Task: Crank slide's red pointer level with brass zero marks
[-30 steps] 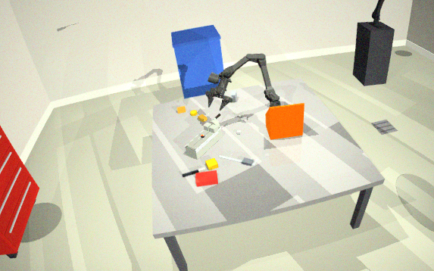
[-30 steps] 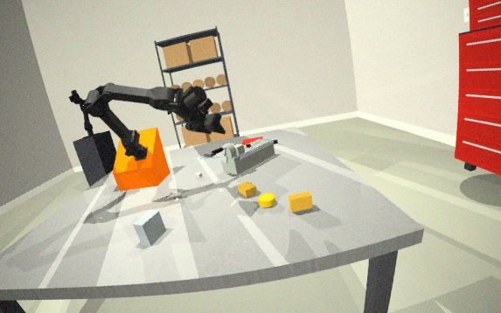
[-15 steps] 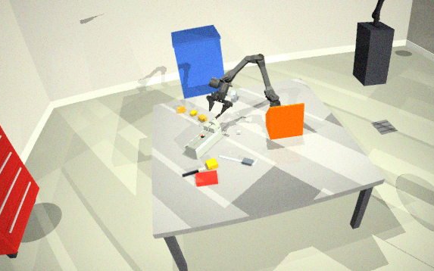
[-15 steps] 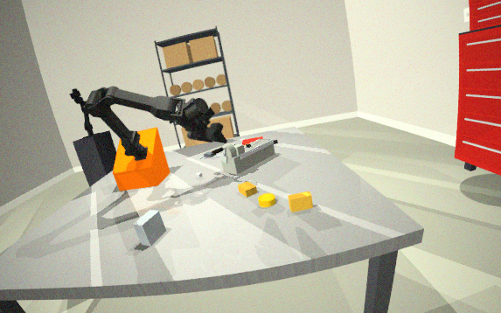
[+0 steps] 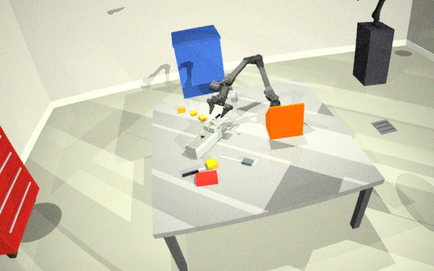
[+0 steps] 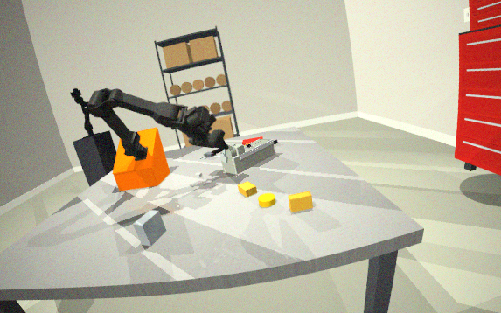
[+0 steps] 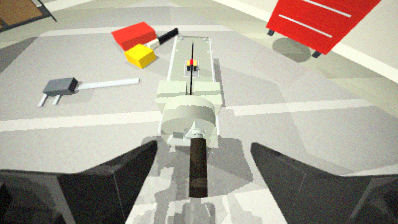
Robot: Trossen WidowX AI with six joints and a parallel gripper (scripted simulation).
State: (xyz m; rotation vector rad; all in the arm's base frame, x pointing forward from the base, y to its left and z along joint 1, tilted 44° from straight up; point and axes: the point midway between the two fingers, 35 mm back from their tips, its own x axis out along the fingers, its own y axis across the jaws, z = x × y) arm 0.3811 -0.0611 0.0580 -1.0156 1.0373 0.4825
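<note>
Now: gripper tip 1 cm to the left of the dark brown crank handle, 1 cm past it and 1 cm above it. Round my gripper tip: yellow block (33 cm to the left, 11 cm below, 6 cm ahead); grey cube (39 cm to the right, 16 cm behind, 9 cm below); red pointer (14 cm to the left, 10 cm ahead, 4 cm below).
</note>
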